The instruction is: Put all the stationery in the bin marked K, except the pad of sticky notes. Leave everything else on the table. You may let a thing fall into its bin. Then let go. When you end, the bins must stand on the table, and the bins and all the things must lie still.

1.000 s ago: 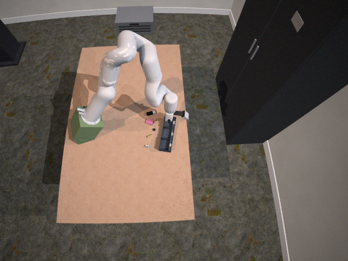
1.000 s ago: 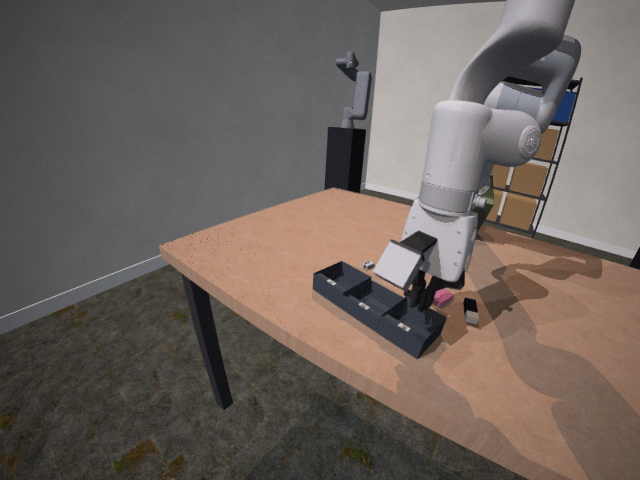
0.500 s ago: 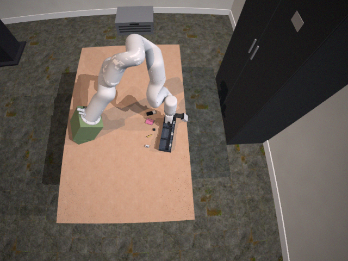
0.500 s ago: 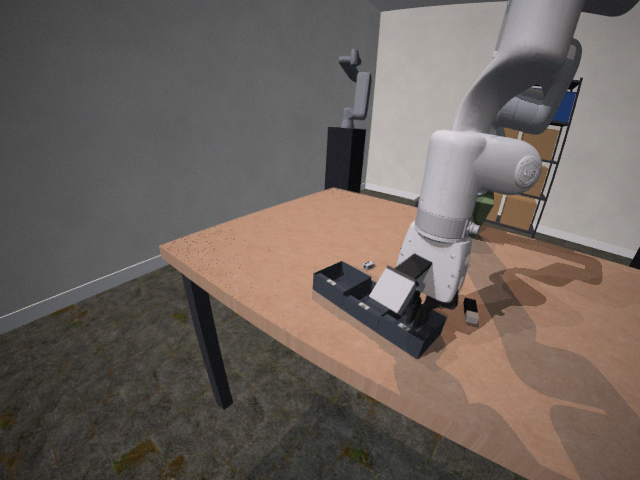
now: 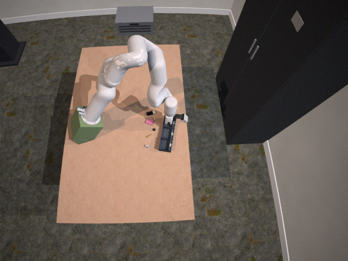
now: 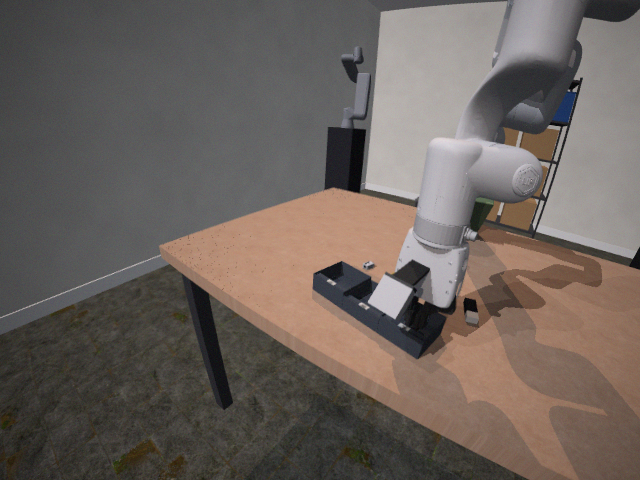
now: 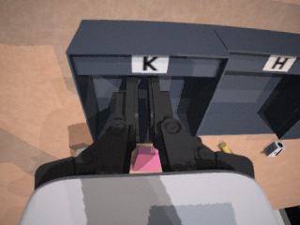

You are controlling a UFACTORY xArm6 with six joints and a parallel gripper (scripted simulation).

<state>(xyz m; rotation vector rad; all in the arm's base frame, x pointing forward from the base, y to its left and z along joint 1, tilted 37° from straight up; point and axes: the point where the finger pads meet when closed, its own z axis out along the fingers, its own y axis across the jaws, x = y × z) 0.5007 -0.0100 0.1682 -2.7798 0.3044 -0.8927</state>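
Now: the black-and-white block 12 cm behind my hand, 9 cm to the left of it and 3 cm below it. From my hand the other things lie so: dark bin tray: 2 cm behind, 8 cm to the right, 2 cm below; then black nut: 11 cm behind, 5 cm to the right, 3 cm below; then pink sticky-note pad: 14 cm behind, 2 cm to the left, 3 cm below.
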